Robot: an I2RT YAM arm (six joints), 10 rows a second.
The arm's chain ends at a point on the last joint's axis. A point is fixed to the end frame.
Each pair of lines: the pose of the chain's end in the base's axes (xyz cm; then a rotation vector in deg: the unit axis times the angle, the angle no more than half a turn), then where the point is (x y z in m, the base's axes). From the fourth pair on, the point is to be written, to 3 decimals.
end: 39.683 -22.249 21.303 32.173 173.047 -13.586
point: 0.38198 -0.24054 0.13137
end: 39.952 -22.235 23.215 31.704 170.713 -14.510
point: 0.38776 -0.24206 0.15037
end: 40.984 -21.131 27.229 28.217 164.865 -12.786
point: 0.40796 -0.23191 0.18991
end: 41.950 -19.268 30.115 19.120 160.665 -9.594
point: 0.428 -0.212 0.219
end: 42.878 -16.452 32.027 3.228 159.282 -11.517
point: 0.443 -0.187 0.240
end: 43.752 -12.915 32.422 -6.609 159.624 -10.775
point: 0.453 -0.151 0.244
